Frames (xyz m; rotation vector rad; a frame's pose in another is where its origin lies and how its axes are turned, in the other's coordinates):
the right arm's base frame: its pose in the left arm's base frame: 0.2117 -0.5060 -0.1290 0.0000 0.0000 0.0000
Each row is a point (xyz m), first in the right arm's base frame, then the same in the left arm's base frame.
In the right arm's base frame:
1: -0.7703 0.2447 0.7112
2: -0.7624 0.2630 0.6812
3: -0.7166 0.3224 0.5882
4: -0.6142 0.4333 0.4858
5: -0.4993 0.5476 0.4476
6: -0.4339 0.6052 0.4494
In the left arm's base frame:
1: -0.5586 -0.2613 0.5822
2: -0.5507 -0.2430 0.5522
3: -0.5049 -0.1836 0.4592
4: -0.4025 -0.0727 0.3568
5: -0.2876 0.0416 0.3186
6: -0.2222 0.0992 0.3204

